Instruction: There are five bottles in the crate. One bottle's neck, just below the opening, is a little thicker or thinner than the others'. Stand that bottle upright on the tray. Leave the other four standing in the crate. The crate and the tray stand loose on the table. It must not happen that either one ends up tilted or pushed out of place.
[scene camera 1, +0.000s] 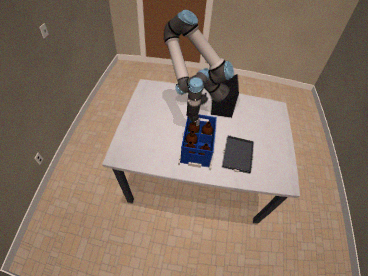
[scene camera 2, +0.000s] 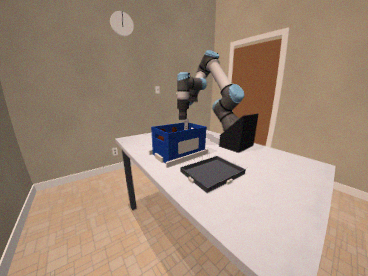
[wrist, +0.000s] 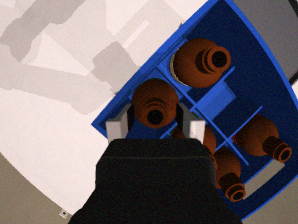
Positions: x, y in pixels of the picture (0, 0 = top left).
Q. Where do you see a dark tray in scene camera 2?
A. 213, 170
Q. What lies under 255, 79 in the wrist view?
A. A blue crate.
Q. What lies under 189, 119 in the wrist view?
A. My gripper.
